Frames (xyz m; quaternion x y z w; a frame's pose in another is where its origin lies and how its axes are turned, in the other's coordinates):
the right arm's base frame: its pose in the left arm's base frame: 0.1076 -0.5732 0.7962 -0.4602 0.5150 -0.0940 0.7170
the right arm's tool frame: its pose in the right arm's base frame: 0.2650 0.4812 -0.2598 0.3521 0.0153 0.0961 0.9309
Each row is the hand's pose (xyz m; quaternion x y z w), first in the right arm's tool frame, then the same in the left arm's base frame.
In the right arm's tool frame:
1: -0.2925 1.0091 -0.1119 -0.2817 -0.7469 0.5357 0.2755
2: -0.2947 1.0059 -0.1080 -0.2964 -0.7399 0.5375 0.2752
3: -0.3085 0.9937 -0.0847 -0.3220 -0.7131 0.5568 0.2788
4: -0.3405 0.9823 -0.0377 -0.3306 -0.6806 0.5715 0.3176
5: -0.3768 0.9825 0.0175 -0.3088 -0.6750 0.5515 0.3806
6: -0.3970 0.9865 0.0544 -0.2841 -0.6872 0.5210 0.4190
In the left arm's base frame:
1: -0.1491 0.4164 0.0047 -0.1544 -0.3570 0.6226 0.6791
2: -0.1473 0.4146 0.0096 -0.1642 -0.3481 0.6307 0.6739
3: -0.1350 0.4103 0.0363 -0.1707 -0.3163 0.6555 0.6642
4: -0.1091 0.4152 0.0879 -0.1686 -0.2662 0.6599 0.6821
5: -0.0751 0.4324 0.1419 -0.1672 -0.2370 0.6186 0.7302
6: -0.0499 0.4455 0.1732 -0.1693 -0.2368 0.5745 0.7650

